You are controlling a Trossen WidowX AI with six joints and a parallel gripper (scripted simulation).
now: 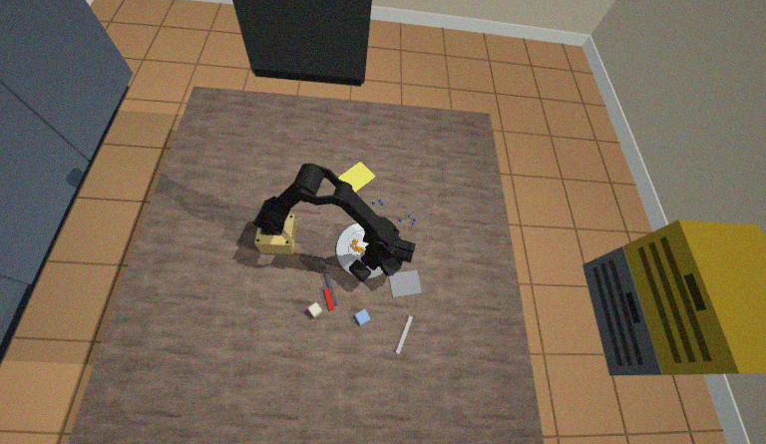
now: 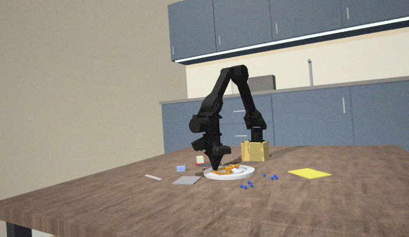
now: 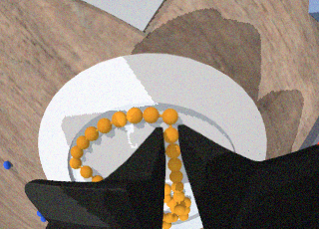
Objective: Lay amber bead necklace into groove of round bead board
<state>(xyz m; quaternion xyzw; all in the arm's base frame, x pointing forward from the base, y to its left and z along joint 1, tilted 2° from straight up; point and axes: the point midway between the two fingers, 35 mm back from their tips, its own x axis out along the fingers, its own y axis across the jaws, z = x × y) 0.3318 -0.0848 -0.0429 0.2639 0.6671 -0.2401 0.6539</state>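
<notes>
Right now the grey square tile is 110 mm ahead of my gripper tip, 60 mm to the right of it and 10 mm below it. The rest, counted from my gripper tip: cream cube: 180 mm behind, 160 mm to the right; red stick: 140 mm behind, 110 mm to the right, 10 mm below; light blue cube: 180 mm to the right, 30 mm behind, 10 mm below.
</notes>
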